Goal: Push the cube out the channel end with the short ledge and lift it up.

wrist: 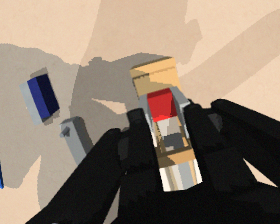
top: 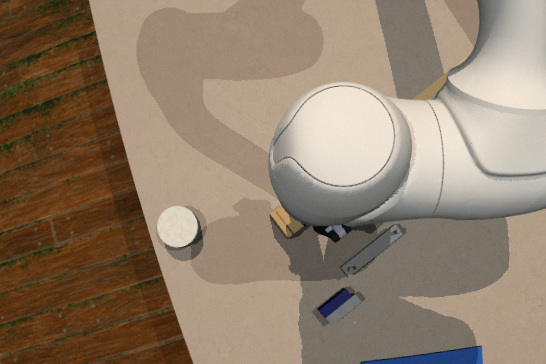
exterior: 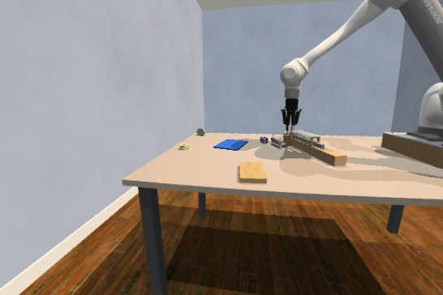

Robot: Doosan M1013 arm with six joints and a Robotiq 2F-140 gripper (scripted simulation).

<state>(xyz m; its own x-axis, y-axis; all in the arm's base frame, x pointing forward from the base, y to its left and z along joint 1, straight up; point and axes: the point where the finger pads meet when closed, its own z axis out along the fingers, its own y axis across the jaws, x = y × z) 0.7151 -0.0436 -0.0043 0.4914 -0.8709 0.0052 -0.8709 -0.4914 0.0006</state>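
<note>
Right now the channel is 12 cm to the left of my hand, 7 cm behind it and 3 cm below it. Round my hand: white disc (19 cm to the right, 7 cm below); red cube (3 cm below); blue-and-grey block (16 cm ahead, 7 cm below, 4 cm to the left).
</note>
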